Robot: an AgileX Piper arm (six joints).
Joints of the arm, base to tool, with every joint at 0 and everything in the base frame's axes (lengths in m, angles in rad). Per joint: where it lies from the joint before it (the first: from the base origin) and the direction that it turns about. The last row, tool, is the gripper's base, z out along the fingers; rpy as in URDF.
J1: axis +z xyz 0 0 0.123
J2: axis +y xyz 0 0 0
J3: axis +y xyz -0.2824 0 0.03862
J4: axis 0.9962 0 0.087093 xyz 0.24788 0 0.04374
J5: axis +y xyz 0 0 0
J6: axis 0.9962 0 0.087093 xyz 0.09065 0 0.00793
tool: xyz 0 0 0 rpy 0 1.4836 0
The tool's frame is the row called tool.
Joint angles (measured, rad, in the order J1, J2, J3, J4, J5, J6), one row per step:
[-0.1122 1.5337 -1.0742 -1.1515 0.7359 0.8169]
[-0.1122 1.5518 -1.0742 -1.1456 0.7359 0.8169]
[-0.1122 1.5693 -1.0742 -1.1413 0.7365 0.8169]
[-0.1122 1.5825 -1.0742 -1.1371 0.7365 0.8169]
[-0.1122 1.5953 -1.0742 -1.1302 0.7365 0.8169]
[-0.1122 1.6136 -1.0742 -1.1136 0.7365 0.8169]
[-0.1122 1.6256 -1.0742 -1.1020 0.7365 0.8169]
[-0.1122 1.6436 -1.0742 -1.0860 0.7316 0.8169]
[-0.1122 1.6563 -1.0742 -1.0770 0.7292 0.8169]
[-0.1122 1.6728 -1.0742 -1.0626 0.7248 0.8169]
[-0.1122 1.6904 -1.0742 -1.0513 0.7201 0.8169]
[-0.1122 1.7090 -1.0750 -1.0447 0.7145 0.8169]
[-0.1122 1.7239 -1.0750 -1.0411 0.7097 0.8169]
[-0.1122 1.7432 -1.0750 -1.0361 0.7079 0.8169]
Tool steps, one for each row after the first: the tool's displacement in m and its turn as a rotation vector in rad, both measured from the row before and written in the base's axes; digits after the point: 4 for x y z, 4 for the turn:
[0.0028 -0.0002 -0.0062 0.0075 0.0174 -0.0022]
[0.0026 -0.0002 -0.0060 0.0057 0.0172 -0.0022]
[0.0019 -0.0001 -0.0046 0.0053 0.0127 -0.0017]
[0.0017 0.0000 -0.0046 0.0077 0.0120 -0.0029]
[0.0022 0.0002 -0.0069 0.0170 0.0165 -0.0071]
[0.0014 0.0002 -0.0046 0.0117 0.0108 -0.0051]
[0.0023 0.0005 -0.0068 0.0179 0.0138 -0.0034]
[0.0015 0.0002 -0.0047 0.0102 0.0105 -0.0024]
[0.0019 0.0005 -0.0063 0.0160 0.0127 -0.0036]
[0.0020 0.0004 -0.0065 0.0135 0.0139 -0.0021]
[0.0023 0.0003 -0.0065 0.0098 0.0140 0.0008]
[0.0017 0.0002 -0.0053 0.0066 0.0118 0.0016]
[0.0018 0.0001 -0.0069 0.0071 0.0177 -0.0014]

